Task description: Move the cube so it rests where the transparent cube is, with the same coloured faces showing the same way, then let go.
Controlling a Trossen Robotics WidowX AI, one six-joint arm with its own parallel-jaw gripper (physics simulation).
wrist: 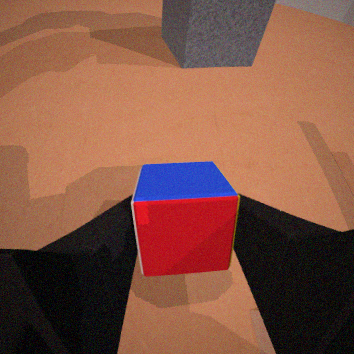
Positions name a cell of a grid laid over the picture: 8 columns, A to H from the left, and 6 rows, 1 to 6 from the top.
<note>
I see my gripper (E4) and a solid cube (E4).
</note>
